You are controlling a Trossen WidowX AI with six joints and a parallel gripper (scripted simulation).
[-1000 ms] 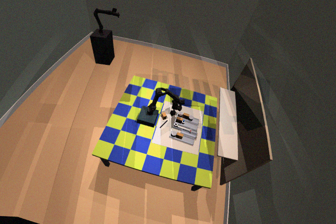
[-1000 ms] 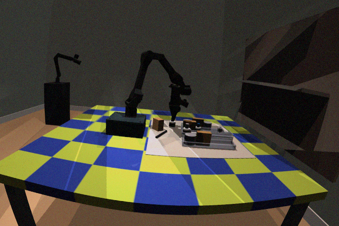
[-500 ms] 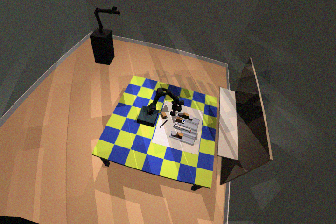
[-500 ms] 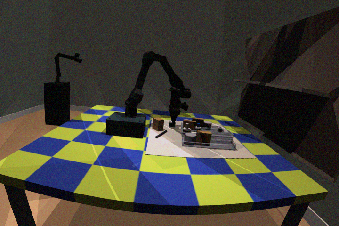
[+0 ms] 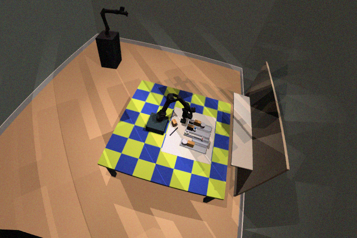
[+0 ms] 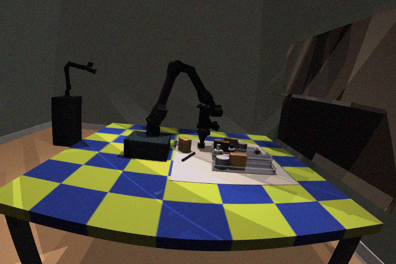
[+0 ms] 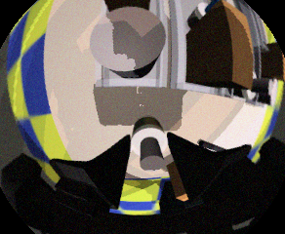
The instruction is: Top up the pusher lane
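Now: the black pen 16 cm to the right of my gripper tip, 9 cm behind it and 2 cm below it.
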